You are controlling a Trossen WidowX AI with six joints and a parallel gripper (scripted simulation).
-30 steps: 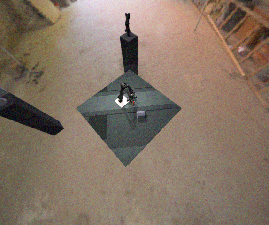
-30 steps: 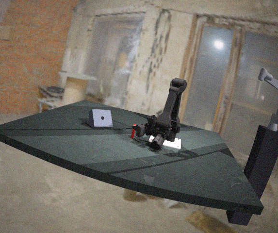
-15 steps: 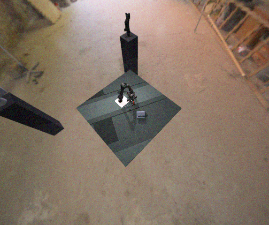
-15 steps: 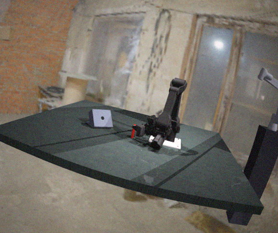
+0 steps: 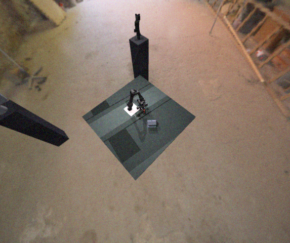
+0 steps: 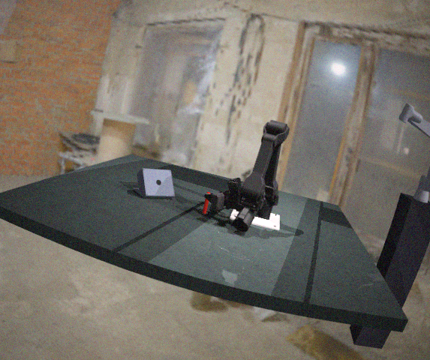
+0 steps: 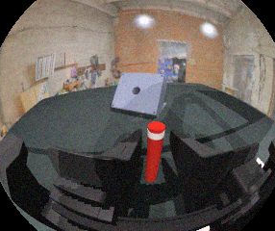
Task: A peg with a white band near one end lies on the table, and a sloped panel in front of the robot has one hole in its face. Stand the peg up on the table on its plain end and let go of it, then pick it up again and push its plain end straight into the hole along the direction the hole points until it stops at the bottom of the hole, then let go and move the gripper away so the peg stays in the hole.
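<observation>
Right now my gripper tip is 10 mm past the red peg and 10 mm above it. Round my gripper tip: grey sloped panel (220 mm ahead, 50 mm to the right, 20 mm below).
</observation>
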